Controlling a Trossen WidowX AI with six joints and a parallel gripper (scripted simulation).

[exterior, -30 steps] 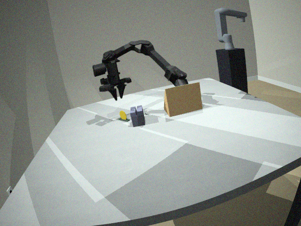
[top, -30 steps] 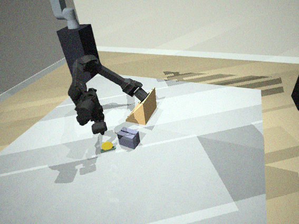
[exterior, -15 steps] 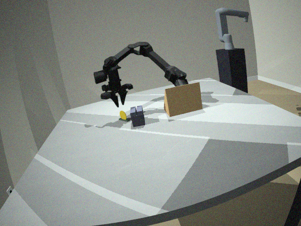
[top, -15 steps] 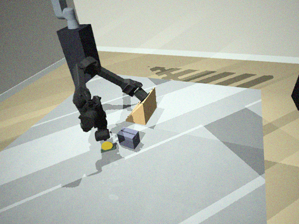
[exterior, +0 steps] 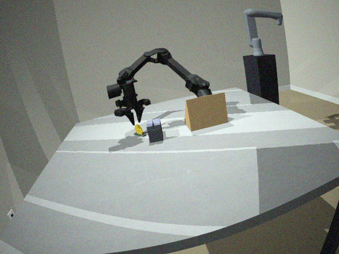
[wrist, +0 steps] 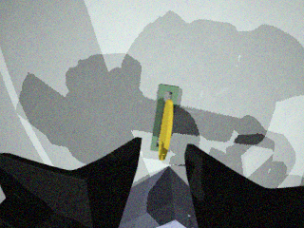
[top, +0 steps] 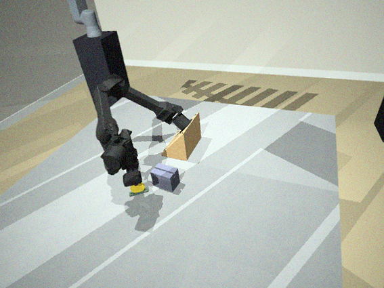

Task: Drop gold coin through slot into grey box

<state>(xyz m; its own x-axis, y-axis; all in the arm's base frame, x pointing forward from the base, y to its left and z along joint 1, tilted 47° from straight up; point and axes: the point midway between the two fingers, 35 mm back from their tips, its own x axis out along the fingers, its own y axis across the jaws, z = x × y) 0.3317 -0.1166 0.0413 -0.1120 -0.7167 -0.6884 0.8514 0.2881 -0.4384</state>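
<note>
Right now my gripper tip is 3 cm above the gold coin.
</note>
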